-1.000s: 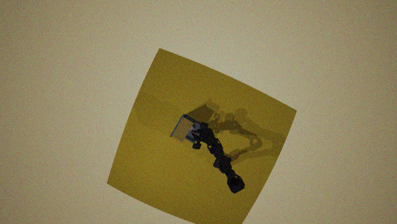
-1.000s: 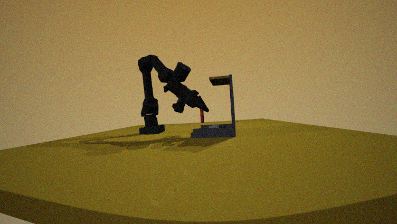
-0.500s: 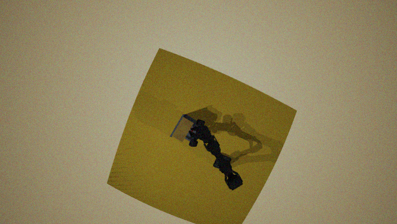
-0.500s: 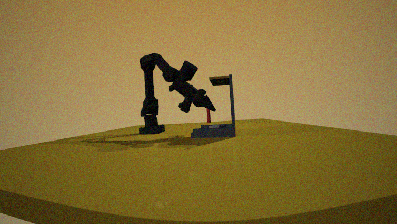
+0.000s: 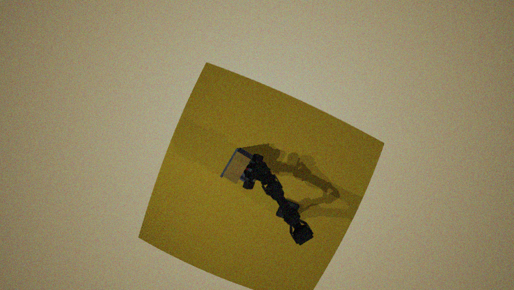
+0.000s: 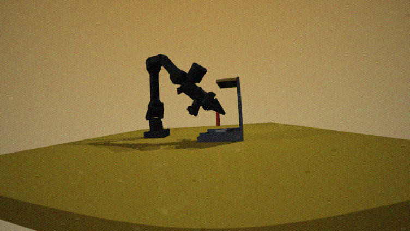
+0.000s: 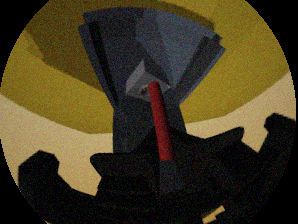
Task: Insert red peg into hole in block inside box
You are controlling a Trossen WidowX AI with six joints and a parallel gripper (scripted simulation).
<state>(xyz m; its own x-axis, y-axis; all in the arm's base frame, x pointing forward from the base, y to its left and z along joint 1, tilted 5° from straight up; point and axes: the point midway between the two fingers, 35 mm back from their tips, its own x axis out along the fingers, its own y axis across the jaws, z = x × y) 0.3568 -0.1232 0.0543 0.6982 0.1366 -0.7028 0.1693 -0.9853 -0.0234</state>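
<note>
My gripper tip is 6 cm short of the back wall and 2 cm below it. Also, from my gripper tip: flat roof 13 cm above, 2 cm ahead; then red peg 3 cm behind, 1 cm below.
</note>
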